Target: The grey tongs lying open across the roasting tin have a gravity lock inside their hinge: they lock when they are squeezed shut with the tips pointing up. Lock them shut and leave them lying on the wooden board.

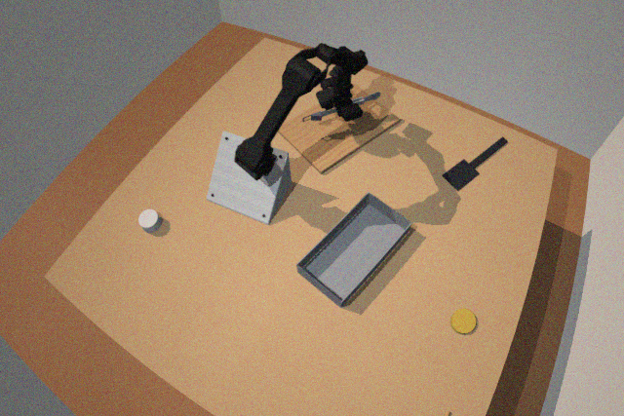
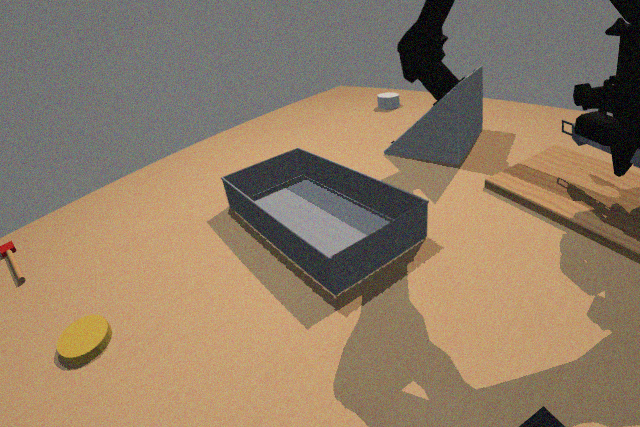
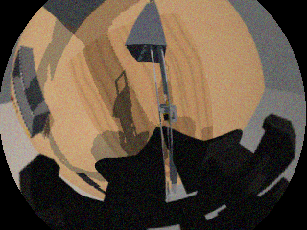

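Now: gripper tip 4 cm above the wooden board. Round my gripper tip: grey roasting tin: 39 cm to the right, 27 cm ahead, 2 cm below; yellow disc: 63 cm ahead, 44 cm to the right, 4 cm below; black spatula: 48 cm ahead, 10 cm to the left, 5 cm below.
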